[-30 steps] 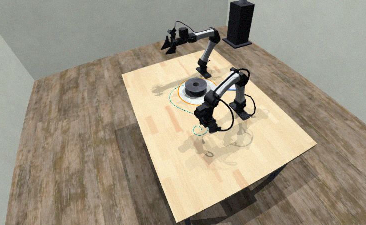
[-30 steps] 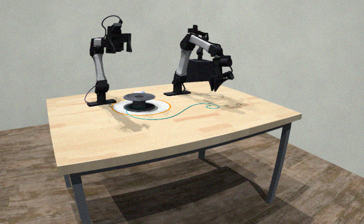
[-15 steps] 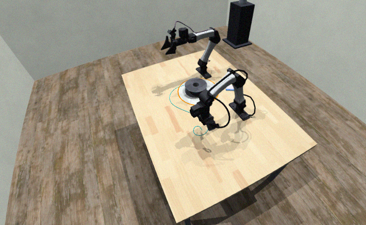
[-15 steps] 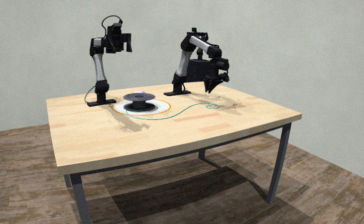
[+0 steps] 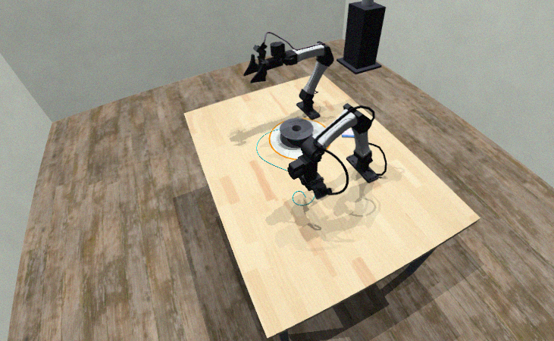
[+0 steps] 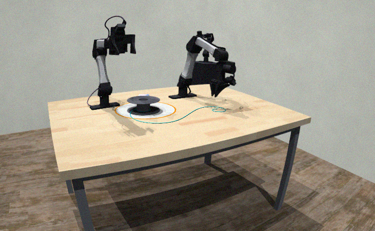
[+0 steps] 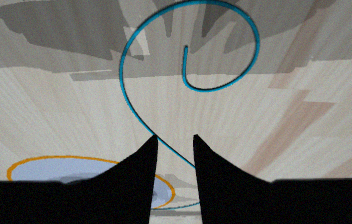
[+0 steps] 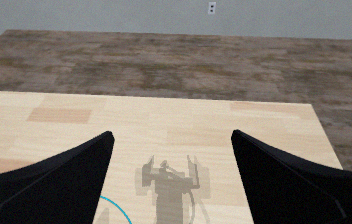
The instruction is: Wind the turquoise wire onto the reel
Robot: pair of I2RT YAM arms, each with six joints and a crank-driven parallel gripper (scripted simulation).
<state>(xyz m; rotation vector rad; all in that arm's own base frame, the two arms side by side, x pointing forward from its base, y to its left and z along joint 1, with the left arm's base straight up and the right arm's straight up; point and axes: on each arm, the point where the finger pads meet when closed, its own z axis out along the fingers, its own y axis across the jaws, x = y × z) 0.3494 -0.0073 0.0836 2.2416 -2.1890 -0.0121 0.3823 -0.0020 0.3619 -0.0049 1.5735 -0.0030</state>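
Observation:
Now: the dark reel 190 mm behind my right hand, 180 mm to the left of it and 330 mm below it. The rest, counted from my right hand: orange painted ring: 210 mm behind, 190 mm to the left, 360 mm below; card: 500 mm behind, 310 mm to the left, 360 mm below.

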